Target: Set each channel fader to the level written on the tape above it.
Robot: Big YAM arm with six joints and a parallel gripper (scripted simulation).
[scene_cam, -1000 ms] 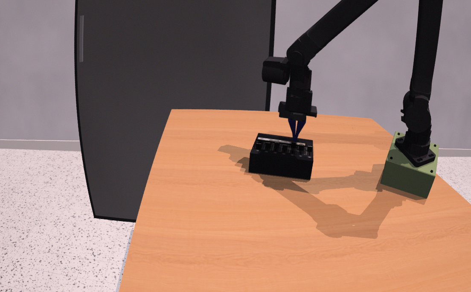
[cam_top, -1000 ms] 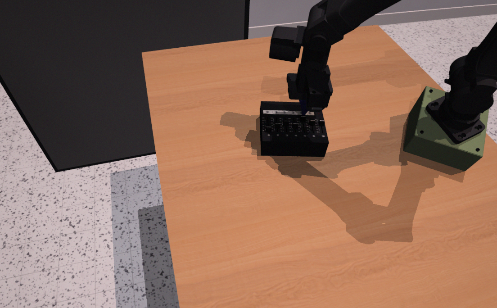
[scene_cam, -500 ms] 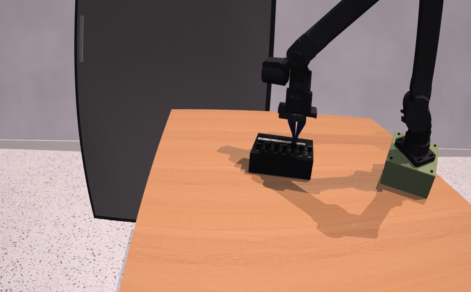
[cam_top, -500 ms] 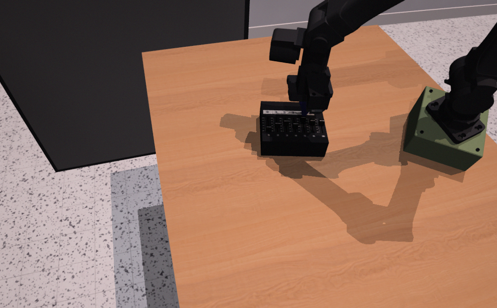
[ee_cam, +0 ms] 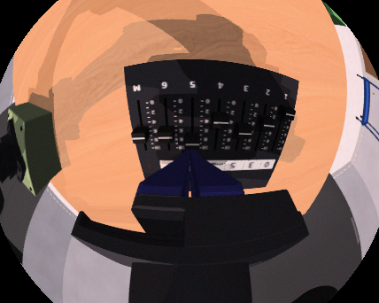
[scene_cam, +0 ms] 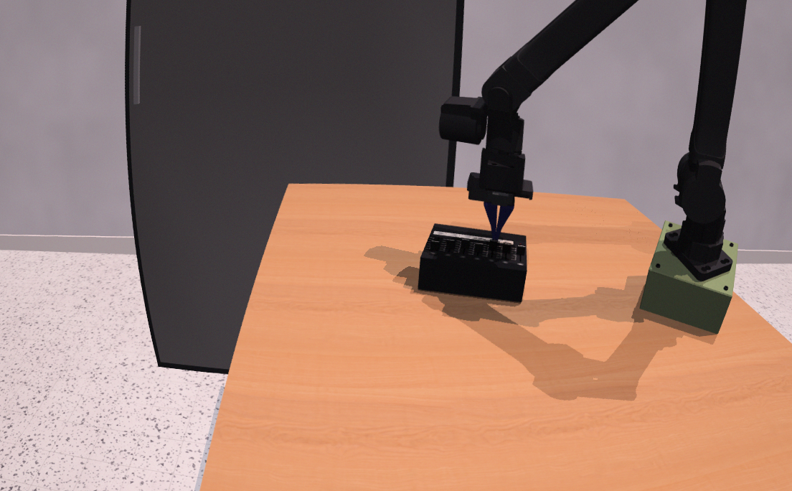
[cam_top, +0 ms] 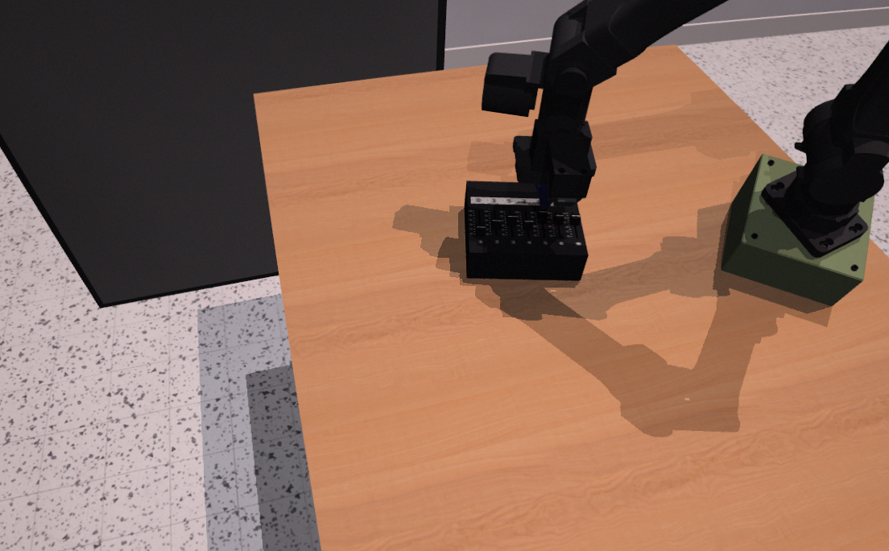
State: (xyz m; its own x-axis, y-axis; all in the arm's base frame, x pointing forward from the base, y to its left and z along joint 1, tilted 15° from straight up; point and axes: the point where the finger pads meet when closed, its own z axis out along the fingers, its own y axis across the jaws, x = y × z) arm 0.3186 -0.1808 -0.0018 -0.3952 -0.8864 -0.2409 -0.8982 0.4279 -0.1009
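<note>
My gripper is now 4 cm to the right of the master fader cap and 3 cm past it.
</note>
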